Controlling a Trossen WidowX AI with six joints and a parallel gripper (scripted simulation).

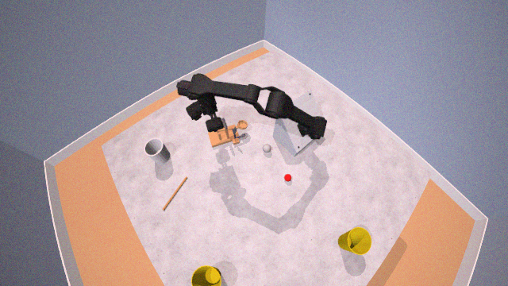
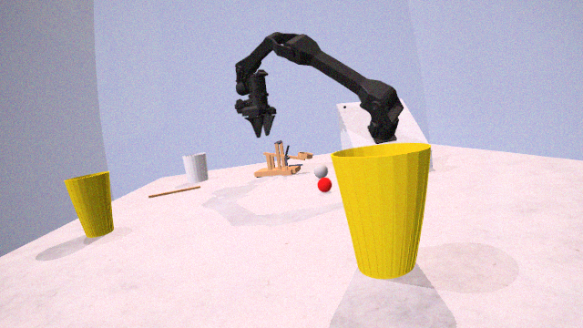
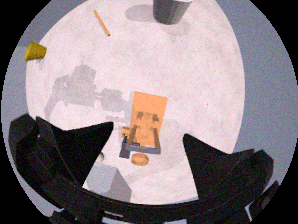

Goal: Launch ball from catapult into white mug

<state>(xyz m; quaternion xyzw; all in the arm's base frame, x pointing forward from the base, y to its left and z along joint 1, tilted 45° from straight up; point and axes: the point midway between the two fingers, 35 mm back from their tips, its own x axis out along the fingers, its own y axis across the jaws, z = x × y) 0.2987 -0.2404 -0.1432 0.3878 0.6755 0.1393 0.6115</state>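
The red ball is 370 mm to the left of my gripper tip, 110 mm below it and 110 mm behind it. The rest, counted from my gripper tip: white mug 270 mm ahead, 100 mm to the right, 100 mm below; then grey ball 210 mm to the left, 140 mm behind, 110 mm below; then wooden catapult 80 mm below, 60 mm behind, 50 mm to the left.
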